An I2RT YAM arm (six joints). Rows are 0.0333 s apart.
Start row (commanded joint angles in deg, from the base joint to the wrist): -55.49 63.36 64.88 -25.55 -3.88 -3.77
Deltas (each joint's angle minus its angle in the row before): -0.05 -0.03 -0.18 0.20 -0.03 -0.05; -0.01 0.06 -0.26 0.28 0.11 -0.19; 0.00 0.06 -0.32 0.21 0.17 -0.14; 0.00 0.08 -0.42 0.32 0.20 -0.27; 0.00 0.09 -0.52 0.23 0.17 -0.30; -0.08 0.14 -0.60 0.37 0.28 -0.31; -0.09 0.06 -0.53 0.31 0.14 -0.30; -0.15 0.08 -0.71 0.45 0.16 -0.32; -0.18 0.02 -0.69 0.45 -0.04 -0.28; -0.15 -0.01 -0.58 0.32 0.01 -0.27; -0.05 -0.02 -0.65 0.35 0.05 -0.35; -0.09 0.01 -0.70 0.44 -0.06 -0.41; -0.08 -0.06 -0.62 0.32 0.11 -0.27; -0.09 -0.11 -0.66 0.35 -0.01 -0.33; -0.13 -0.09 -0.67 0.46 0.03 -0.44
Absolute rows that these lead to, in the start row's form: -55.54 63.33 64.70 -25.35 -3.91 -3.82; -55.55 63.39 64.44 -25.07 -3.80 -4.01; -55.55 63.45 64.12 -24.86 -3.63 -4.15; -55.55 63.53 63.70 -24.54 -3.43 -4.42; -55.55 63.62 63.18 -24.31 -3.26 -4.72; -55.63 63.76 62.58 -23.94 -2.98 -5.03; -55.72 63.82 62.05 -23.63 -2.84 -5.33; -55.87 63.90 61.34 -23.18 -2.68 -5.65; -56.05 63.92 60.65 -22.73 -2.72 -5.93; -56.20 63.91 60.07 -22.41 -2.71 -6.20; -56.25 63.89 59.42 -22.06 -2.66 -6.55; -56.34 63.90 58.72 -21.62 -2.72 -6.96; -56.42 63.84 58.10 -21.30 -2.61 -7.23; -56.51 63.73 57.44 -20.95 -2.62 -7.56; -56.64 63.64 56.77 -20.49 -2.59 -8.00
